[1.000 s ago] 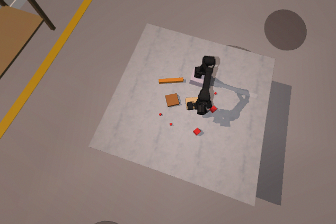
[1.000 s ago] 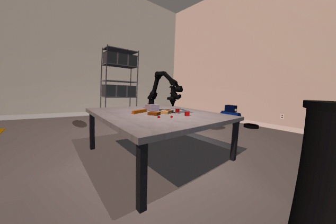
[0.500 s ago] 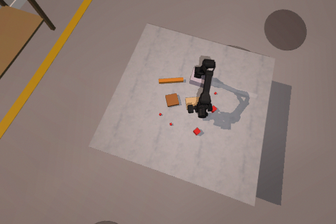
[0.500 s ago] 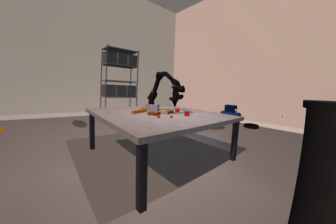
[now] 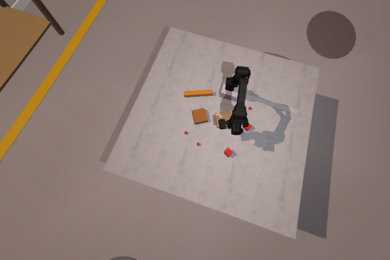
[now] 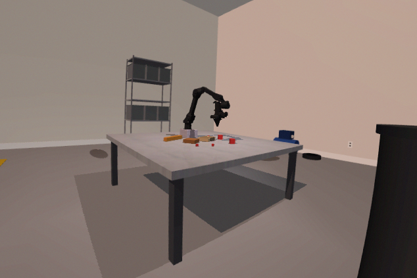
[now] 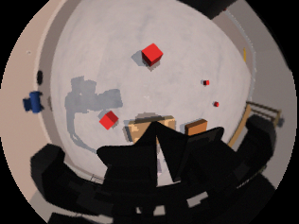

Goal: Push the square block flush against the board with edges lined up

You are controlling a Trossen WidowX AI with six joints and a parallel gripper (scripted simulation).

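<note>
Right now the brown square block is 23 cm to the right of my gripper tip, 12 cm below it and 8 cm behind it. Also, from my gripper tip: tan board: 12 cm below, 9 cm behind, 3 cm to the right; orange bar: 27 cm to the right, 26 cm behind, 11 cm below.
</note>
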